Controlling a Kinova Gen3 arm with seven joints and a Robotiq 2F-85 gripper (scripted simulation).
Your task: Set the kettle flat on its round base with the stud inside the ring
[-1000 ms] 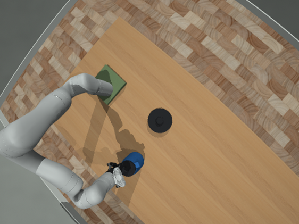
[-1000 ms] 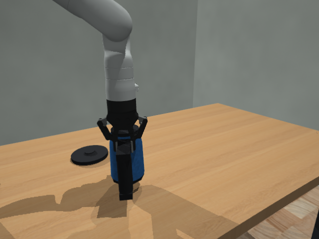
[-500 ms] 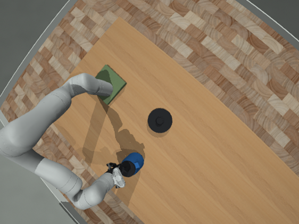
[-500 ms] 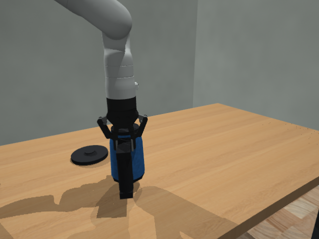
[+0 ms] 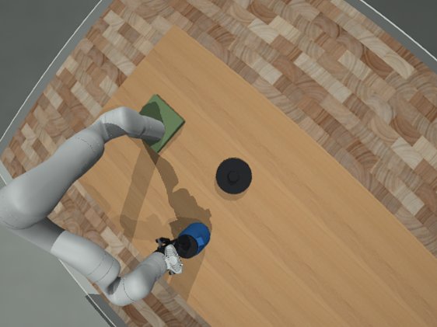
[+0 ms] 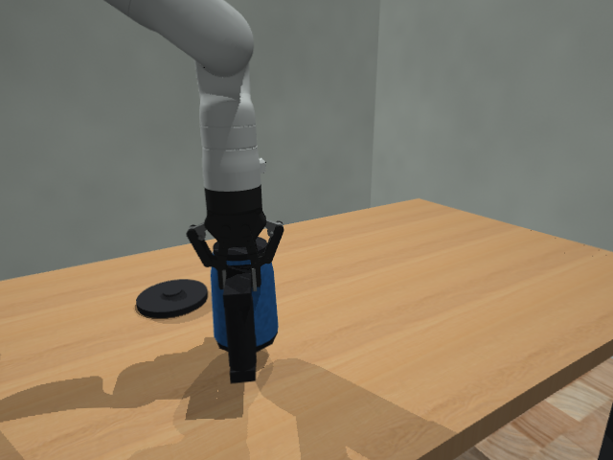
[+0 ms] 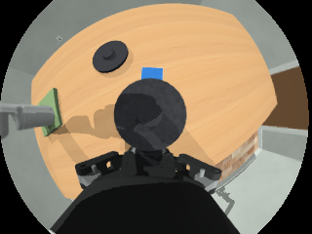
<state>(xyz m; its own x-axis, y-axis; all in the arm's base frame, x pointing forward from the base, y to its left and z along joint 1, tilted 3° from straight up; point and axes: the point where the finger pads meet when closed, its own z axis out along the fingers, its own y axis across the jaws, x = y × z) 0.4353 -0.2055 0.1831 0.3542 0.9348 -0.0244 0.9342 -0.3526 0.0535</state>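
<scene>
The blue kettle is 4 cm below my hand, 2 cm to the left of it and 1 cm ahead of it. From my hand the other things lie so: black round base (33 cm to the left, 17 cm below, 6 cm behind).
</scene>
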